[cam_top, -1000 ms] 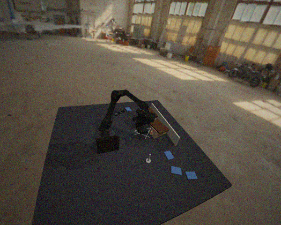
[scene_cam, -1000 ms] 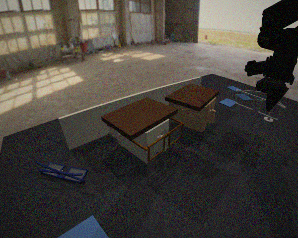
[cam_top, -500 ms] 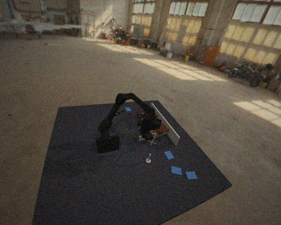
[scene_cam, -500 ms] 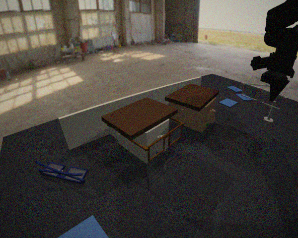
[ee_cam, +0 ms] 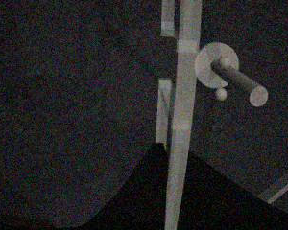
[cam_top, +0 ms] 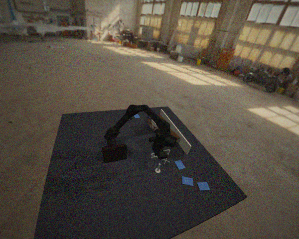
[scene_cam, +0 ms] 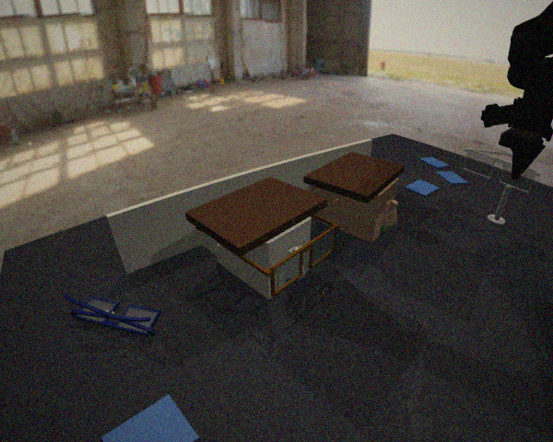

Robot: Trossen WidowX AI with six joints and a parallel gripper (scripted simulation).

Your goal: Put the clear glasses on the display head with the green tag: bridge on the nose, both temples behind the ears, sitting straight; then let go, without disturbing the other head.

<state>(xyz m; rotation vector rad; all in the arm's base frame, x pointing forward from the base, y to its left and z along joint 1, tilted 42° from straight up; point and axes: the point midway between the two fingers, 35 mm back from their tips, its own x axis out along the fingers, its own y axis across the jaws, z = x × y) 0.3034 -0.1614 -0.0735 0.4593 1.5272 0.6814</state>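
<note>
The white stand is 100 mm below my gripper tip, 50 mm to the right of it and 20 mm ahead of it. Also, from my gripper tip: white back panel 350 mm to the left, 310 mm ahead, 70 mm below; then tan head 220 mm to the left, 180 mm ahead, 70 mm below; then display head 440 mm to the left, 160 mm ahead, 70 mm below.
</note>
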